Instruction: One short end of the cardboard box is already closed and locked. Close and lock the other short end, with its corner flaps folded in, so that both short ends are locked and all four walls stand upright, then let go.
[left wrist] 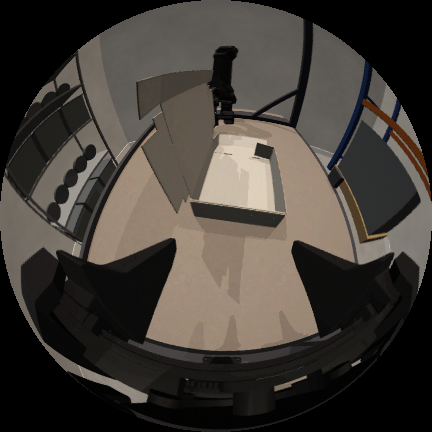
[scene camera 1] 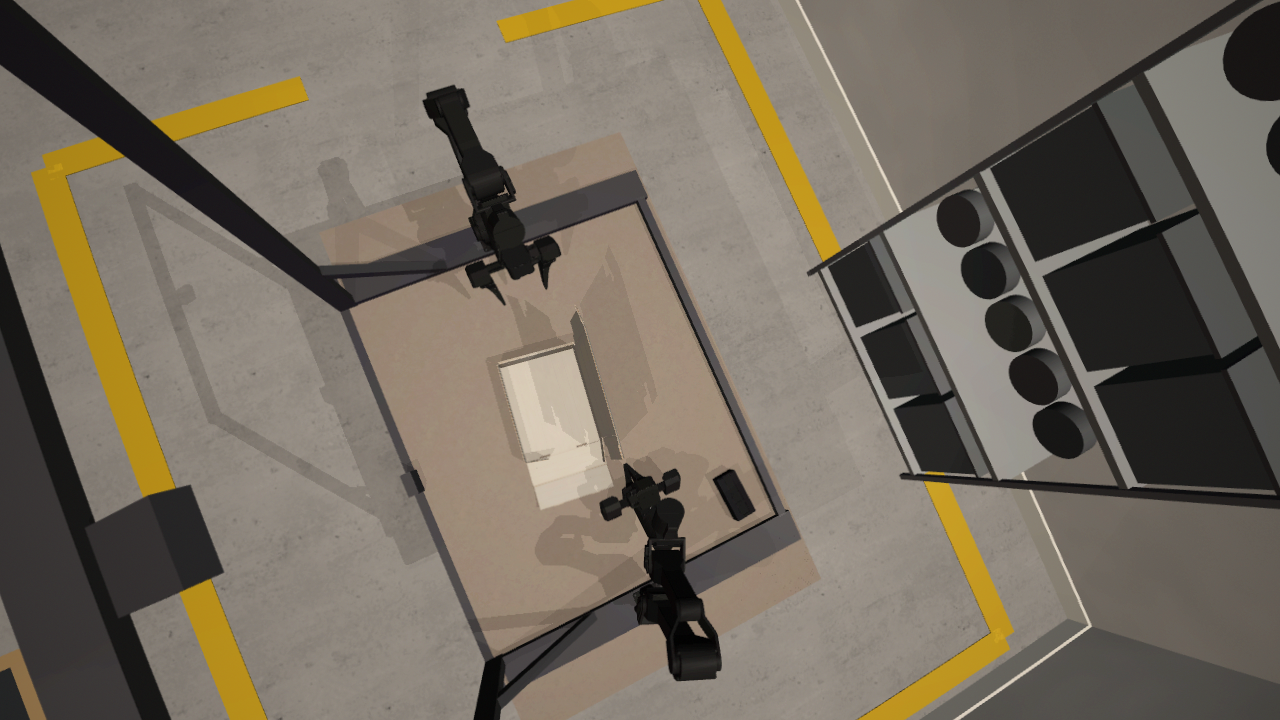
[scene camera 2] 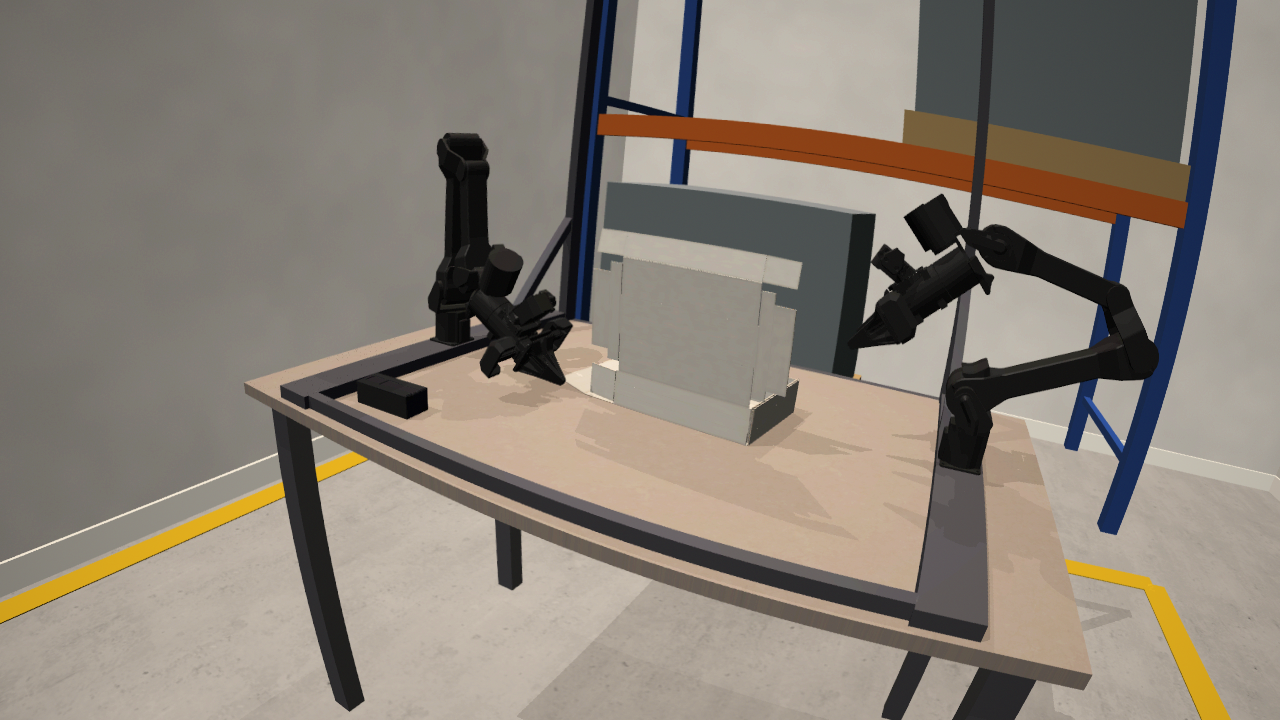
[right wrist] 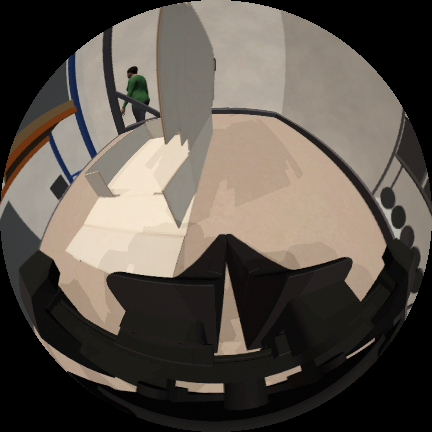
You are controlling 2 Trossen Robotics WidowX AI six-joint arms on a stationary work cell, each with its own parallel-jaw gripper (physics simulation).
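Places are measured from the left arm's base along level axes (x right, y ahead, z up), in centimetres.
Where they show: left gripper, fingertip midpoint: [left wrist: 236,246] [scene camera 1: 525,296] [scene camera 2: 853,339]; right gripper, fingertip midpoint: [scene camera 1: 624,464] [scene camera 2: 563,383] [right wrist: 224,239]; left arm's base at its link origin: [scene camera 2: 959,463]; right arm's base at its link origin: [scene camera 1: 650,600] [scene camera 2: 451,340].
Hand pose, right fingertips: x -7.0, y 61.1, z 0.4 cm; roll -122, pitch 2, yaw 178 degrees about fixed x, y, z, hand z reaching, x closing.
Each offset is from my right fingertips to the centre of the thing. "*": to the spot under its first point.
The pale cardboard box {* dy -21.9, dx +9.7, dz -2.2 cm} [scene camera 1: 547,394] [scene camera 2: 680,402] [left wrist: 240,175] lies on the table with its lid [scene camera 1: 592,380] [scene camera 2: 689,331] [left wrist: 187,125] [right wrist: 185,75] upright on one long side. The closed short end {* dy -30.7, dx +8.6, dz +2.8 cm} [scene camera 1: 537,354] [scene camera 2: 775,412] [left wrist: 237,214] stands upright. The other end's flap {* dy +0.1, dx +13.0, dz -1.4 cm} [scene camera 1: 572,488] [right wrist: 130,247] lies flat outward. In the right wrist view, one corner flap {* dy -8.5, dx +16.4, dz +0.9 cm} [right wrist: 100,183] stands turned inward; the other corner flap [right wrist: 179,200] is upright, its exact angle unclear. My left gripper [scene camera 1: 524,294] [scene camera 2: 850,346] [left wrist: 236,246] is open, empty, above and beyond the closed end. My right gripper [scene camera 1: 629,467] [scene camera 2: 563,382] [right wrist: 224,239] is shut, empty, low beside the open end.
A black block {dy +17.5, dx -21.0, dz -0.6 cm} [scene camera 1: 733,494] [scene camera 2: 392,395] lies near the table corner, on the right arm's side. A dark frame [scene camera 1: 707,358] [scene camera 2: 626,514] runs along the table edges, with posts rising at its corners. The lid's side flaps {* dy -32.4, dx -1.0, dz +12.9 cm} [scene camera 2: 778,344] [left wrist: 162,165] stick out beside it.
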